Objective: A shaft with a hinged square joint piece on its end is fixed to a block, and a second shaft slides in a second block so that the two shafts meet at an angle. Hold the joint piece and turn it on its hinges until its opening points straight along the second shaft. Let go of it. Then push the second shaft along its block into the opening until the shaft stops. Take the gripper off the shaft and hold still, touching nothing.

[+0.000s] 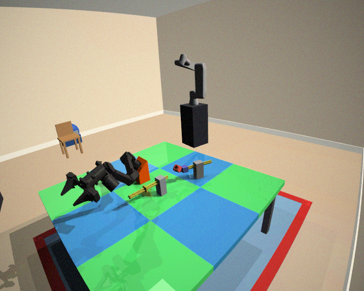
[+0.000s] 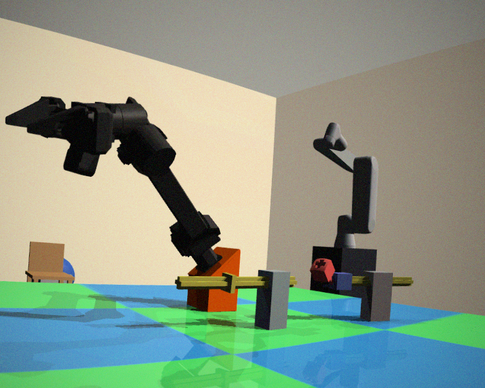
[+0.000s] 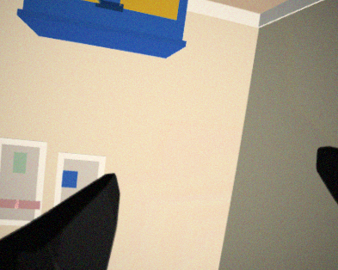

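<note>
Right now the red joint piece is 700 mm to the left of my gripper tip, 220 mm behind it and 190 mm below it.
</note>
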